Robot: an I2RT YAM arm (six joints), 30 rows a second.
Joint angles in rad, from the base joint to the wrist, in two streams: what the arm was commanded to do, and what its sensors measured. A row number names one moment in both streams.
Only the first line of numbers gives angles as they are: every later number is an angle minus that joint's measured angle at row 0.
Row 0, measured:
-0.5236 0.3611 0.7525 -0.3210 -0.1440 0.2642
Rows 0 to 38, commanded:
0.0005 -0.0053 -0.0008 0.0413 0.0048 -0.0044
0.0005 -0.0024 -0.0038 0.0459 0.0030 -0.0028
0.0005 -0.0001 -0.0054 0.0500 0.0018 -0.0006
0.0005 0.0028 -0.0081 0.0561 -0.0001 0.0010
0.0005 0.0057 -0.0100 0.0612 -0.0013 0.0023
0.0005 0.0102 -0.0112 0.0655 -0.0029 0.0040
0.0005 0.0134 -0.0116 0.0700 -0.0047 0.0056
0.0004 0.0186 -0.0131 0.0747 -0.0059 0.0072
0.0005 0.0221 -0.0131 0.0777 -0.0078 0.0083
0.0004 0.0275 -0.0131 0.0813 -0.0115 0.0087
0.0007 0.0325 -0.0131 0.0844 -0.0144 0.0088
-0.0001 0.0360 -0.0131 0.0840 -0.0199 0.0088
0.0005 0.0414 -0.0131 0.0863 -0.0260 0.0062
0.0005 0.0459 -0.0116 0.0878 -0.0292 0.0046
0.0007 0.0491 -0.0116 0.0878 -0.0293 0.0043
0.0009 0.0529 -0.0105 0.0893 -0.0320 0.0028
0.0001 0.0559 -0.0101 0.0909 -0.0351 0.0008
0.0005 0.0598 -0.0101 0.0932 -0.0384 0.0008
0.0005 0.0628 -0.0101 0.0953 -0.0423 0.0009
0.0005 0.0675 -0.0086 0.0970 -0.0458 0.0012
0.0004 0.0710 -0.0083 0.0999 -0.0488 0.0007
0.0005 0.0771 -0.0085 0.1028 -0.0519 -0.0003
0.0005 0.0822 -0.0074 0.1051 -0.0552 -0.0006
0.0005 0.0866 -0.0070 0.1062 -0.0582 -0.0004
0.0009 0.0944 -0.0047 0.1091 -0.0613 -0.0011
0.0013 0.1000 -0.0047 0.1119 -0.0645 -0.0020
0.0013 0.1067 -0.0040 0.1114 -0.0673 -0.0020
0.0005 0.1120 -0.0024 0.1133 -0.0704 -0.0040
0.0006 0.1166 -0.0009 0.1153 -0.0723 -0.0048
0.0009 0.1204 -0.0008 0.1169 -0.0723 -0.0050
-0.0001 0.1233 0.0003 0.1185 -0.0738 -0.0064
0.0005 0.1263 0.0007 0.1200 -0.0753 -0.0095
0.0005 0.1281 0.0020 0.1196 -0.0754 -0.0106
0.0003 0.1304 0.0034 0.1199 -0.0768 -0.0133
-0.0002 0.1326 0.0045 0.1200 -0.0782 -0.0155
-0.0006 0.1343 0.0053 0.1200 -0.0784 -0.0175
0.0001 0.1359 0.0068 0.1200 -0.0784 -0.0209
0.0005 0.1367 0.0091 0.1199 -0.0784 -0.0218
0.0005 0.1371 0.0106 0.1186 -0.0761 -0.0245
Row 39, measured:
0.0000 0.1342 -0.0016 0.0877 -0.0683 -0.0046
